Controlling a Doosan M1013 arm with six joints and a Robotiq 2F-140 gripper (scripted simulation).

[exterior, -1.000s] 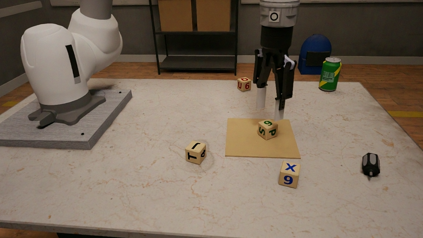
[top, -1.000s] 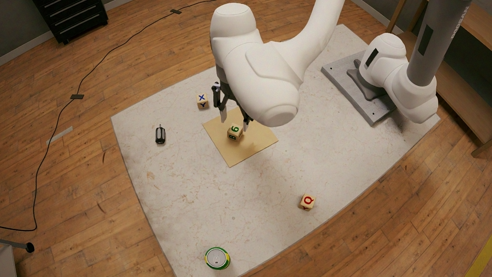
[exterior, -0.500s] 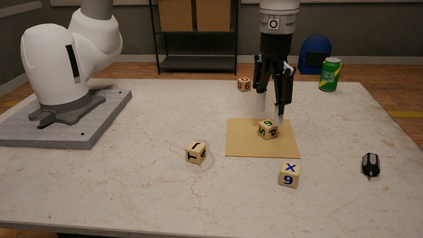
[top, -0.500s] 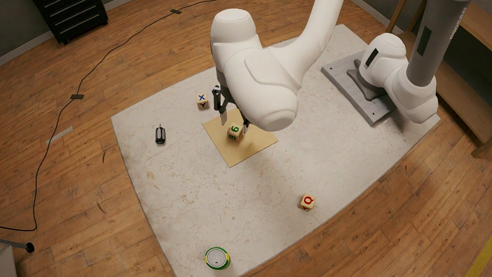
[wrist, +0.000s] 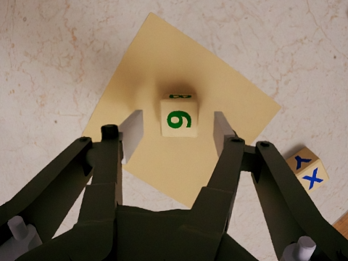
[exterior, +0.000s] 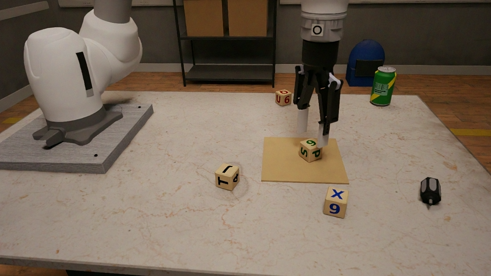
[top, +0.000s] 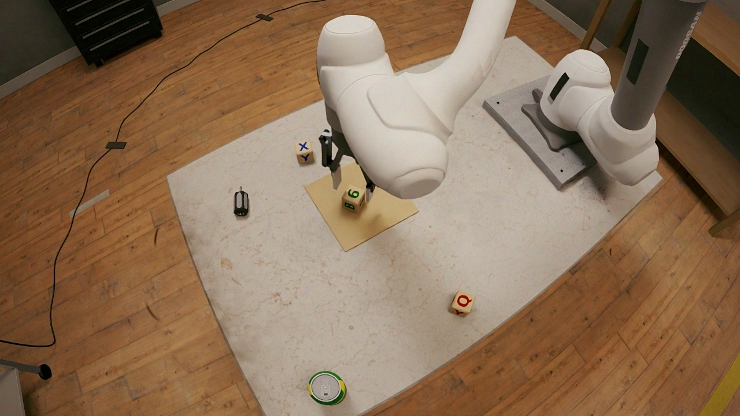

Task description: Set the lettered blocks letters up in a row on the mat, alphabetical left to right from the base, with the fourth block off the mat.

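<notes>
The tan mat is 8 cm below my hand, 2 cm behind it and 1 cm to the right of it. Also, from my hand: black tool: 26 cm ahead, 10 cm to the right, 7 cm below; green can: 40 cm to the left, 20 cm ahead, 2 cm below.
</notes>
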